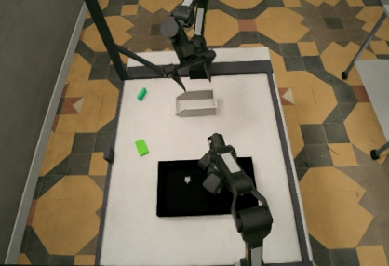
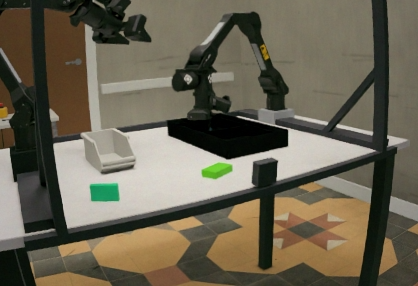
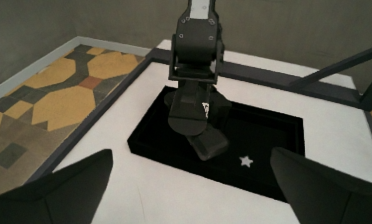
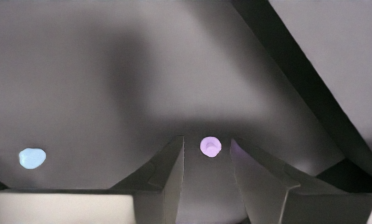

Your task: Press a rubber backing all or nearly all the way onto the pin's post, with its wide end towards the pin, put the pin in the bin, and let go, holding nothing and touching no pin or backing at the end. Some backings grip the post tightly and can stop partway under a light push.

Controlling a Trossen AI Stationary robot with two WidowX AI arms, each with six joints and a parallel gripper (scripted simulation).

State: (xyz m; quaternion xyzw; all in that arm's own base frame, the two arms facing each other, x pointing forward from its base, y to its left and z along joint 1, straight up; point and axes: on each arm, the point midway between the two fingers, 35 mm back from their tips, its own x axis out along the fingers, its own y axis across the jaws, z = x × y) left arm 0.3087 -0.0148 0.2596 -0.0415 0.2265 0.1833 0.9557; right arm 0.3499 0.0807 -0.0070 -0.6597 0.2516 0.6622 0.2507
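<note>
Right now the white star-shaped pin is 13 cm behind my right hand, 3 cm to the left of it and 3 cm below it. The rest, counted from my right hand: grey bin: 36 cm to the left, 4 cm behind; black tray: 6 cm behind, 2 cm to the right, 2 cm below.
</note>
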